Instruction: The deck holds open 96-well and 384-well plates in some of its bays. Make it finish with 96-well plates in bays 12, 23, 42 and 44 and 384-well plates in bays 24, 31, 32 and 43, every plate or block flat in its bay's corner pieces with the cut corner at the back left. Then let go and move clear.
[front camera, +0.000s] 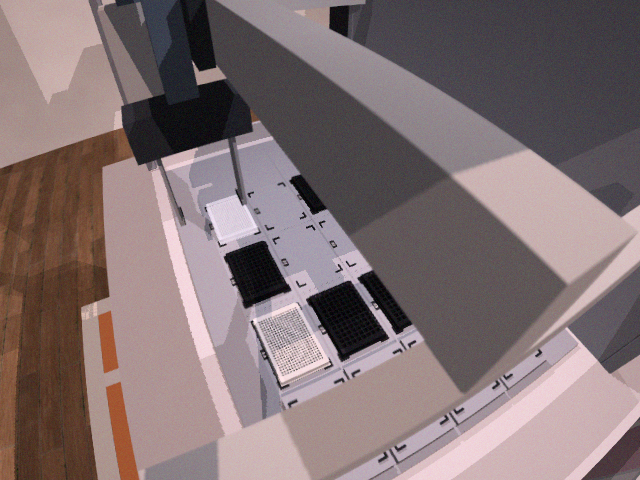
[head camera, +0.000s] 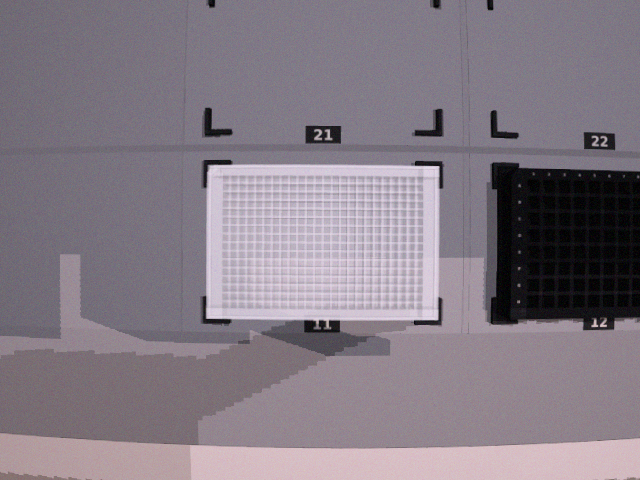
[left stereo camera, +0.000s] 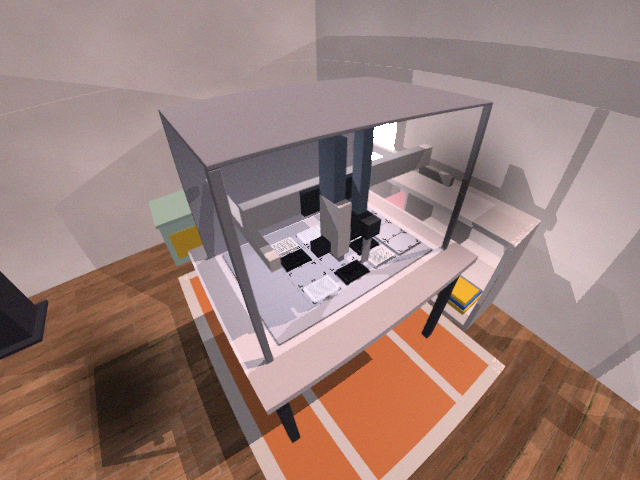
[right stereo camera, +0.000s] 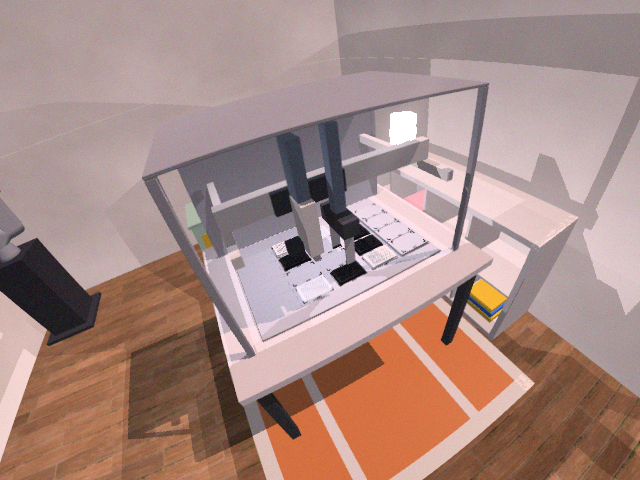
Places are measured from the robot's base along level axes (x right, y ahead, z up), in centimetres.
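Where they show: gripper, fingertip midpoint: (front camera: 211, 208) (left stereo camera: 355, 253) (right stereo camera: 343, 254); robot's base, link origin: (front camera: 206, 208) (head camera: 209, 317) (left stereo camera: 314, 303) (right stereo camera: 304, 303).
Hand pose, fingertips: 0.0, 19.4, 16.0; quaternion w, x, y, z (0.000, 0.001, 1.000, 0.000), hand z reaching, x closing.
Each offset is from my fingertips to the top centre of the thing, as dx, dy, dz. "*": to the spot under its first point.
My gripper (front camera: 211, 212) (right stereo camera: 342, 253) is open and empty, raised above the deck around bay 11. A white 384-well plate @(-4.3, -13.0, -14.6) (front camera: 232, 219) (head camera: 323, 241) (left stereo camera: 321, 289) lies flat in bay 11. A black 96-well plate @(-4.3, +3.4, -14.6) (front camera: 256, 272) (head camera: 578, 242) (left stereo camera: 352, 272) lies in bay 12. A beige fine-welled plate @(-4.3, +19.8, -14.6) (front camera: 292, 343) (right stereo camera: 379, 256) is in bay 13. Black plates stand in bay 23 @(* -14.7, +20.7, -14.6) (front camera: 347, 319), bay 33 @(* -22.4, +20.7, -14.7) (front camera: 385, 302) and bay 31 @(* -22.8, -12.0, -14.8) (front camera: 308, 193) (left stereo camera: 295, 259). A beige plate @(-36.4, -13.0, -14.6) (left stereo camera: 284, 246) and part of a white plate @(-36.4, +3.4, -14.6) (left stereo camera: 309, 235) are at the back. The gantry beam hides the back row in the front view.
The beam (front camera: 413, 155) crosses the front view. The parked pipetting stage (left stereo camera: 336, 232) (right stereo camera: 307, 227) hangs beside the gripper. Bay 21 and bay 22 show empty corner pieces beside their labels (head camera: 323, 134) (head camera: 599, 141). Grey posts (left stereo camera: 240, 268) frame the deck.
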